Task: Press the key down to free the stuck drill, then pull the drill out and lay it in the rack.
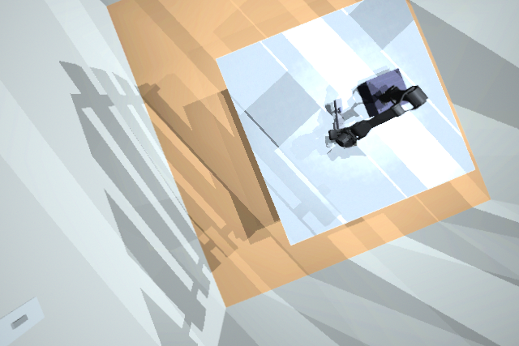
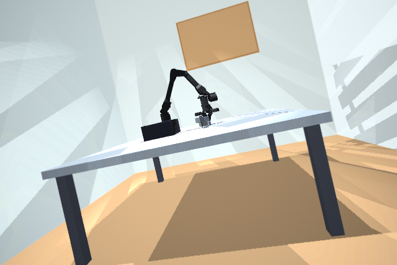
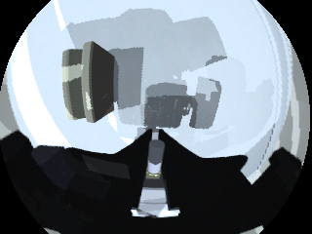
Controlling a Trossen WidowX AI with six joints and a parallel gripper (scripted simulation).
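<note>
Right now my gripper tip is 50 mm to the left of the drill, 40 mm below it and 20 mm past it. Round my gripper tip: grey rack (80 mm to the left, 50 mm behind).
</note>
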